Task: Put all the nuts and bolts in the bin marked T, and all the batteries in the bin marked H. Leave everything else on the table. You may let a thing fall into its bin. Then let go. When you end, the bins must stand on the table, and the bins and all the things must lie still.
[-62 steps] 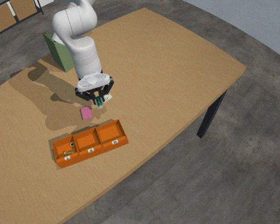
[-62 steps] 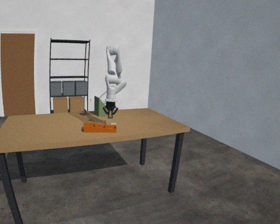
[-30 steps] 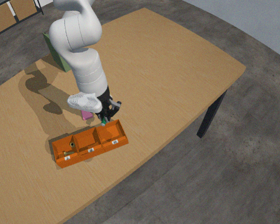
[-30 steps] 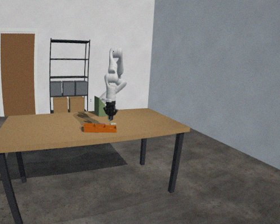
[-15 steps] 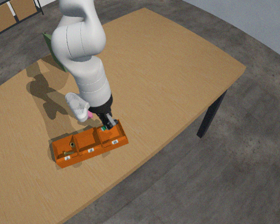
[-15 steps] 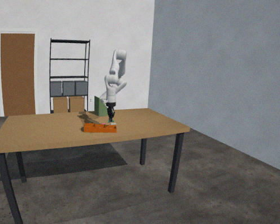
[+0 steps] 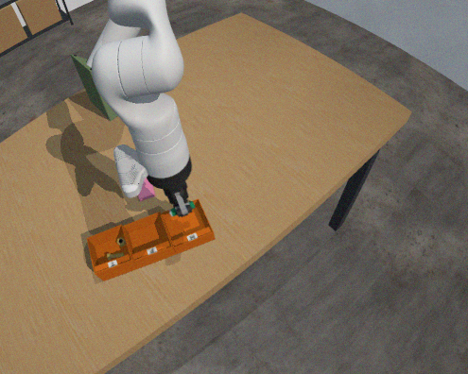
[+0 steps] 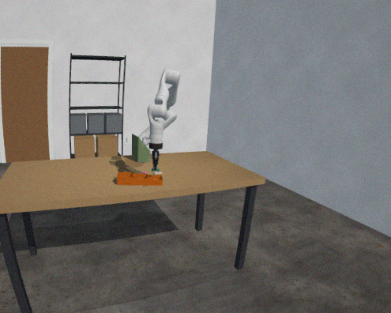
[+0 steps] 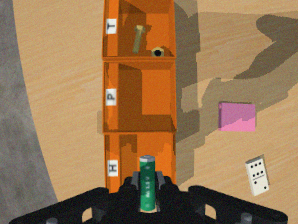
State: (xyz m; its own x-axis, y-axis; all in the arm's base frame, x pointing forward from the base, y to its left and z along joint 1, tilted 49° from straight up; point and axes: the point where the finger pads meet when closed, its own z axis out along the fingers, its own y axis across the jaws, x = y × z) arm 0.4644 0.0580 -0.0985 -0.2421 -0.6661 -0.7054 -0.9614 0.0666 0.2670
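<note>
Now: hand 8 cm to the left of the orange bin unit, 7 cm above it and 1 cm past it. The rest, counted from my hand: pink eraser 14 cm behind, 8 cm below, 3 cm to the right; then brass nut 14 cm to the right, 8 cm below, 5 cm behind; then green battery 2 cm below.
</note>
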